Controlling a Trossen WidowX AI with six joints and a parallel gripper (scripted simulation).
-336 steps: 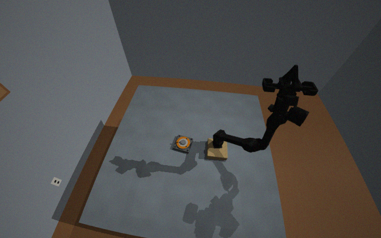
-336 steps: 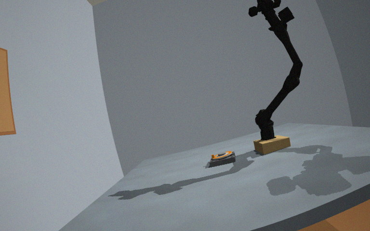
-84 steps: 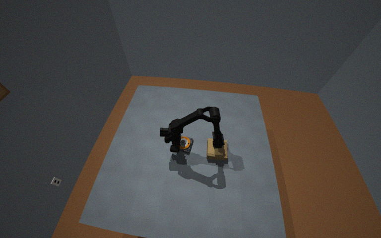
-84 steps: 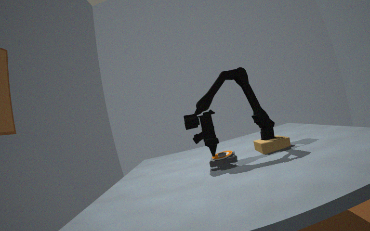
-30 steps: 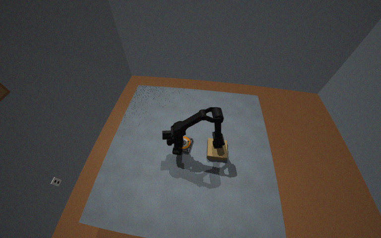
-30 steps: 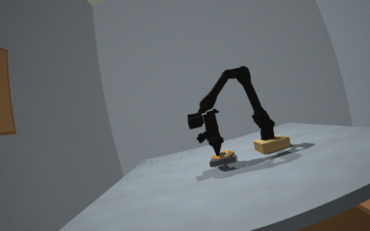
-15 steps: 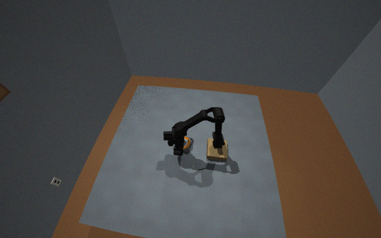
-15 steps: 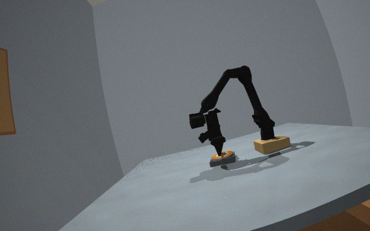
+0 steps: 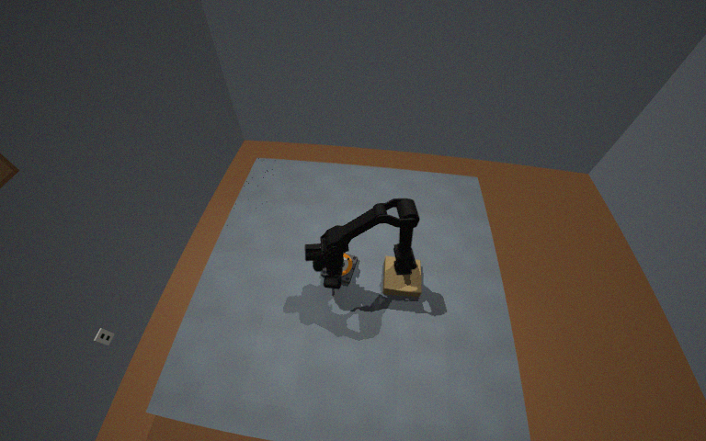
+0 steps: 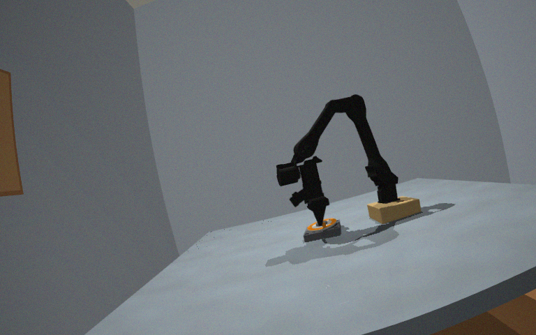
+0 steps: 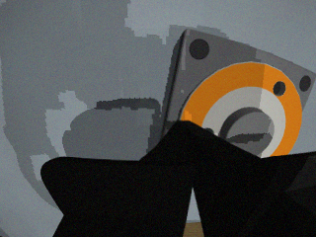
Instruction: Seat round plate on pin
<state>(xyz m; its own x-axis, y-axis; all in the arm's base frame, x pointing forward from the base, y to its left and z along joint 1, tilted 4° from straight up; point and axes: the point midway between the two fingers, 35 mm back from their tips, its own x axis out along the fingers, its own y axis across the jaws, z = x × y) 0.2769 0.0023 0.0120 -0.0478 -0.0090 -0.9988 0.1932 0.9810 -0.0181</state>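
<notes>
My gripper tip is 2 cm past the round plate, 3 cm to the left of it and 1 cm above it. The rest, counted from my gripper tip: grey square base 2 cm behind, 5 cm to the right, 2 cm below.
</notes>
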